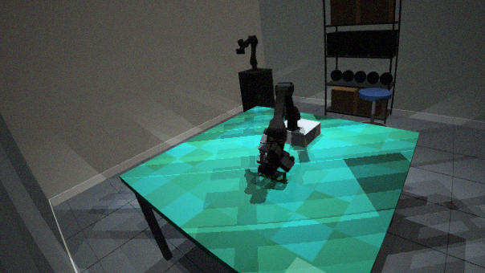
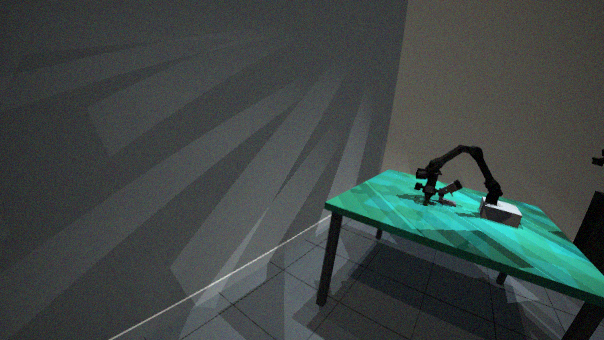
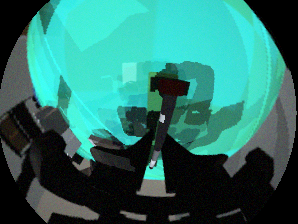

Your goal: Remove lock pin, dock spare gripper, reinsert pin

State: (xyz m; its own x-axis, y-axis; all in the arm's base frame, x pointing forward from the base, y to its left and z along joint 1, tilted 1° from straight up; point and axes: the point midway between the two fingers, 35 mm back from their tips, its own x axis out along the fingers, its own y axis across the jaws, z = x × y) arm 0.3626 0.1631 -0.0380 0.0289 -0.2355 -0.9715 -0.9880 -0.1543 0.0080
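Now: gripper tip 1 cm to the right of the olive mount and 1 cm below it. Round my gripper tip: spare gripper: 12 cm behind, 13 cm to the right, 10 cm above; then grey mount: 9 cm behind, 12 cm to the right, 4 cm above.
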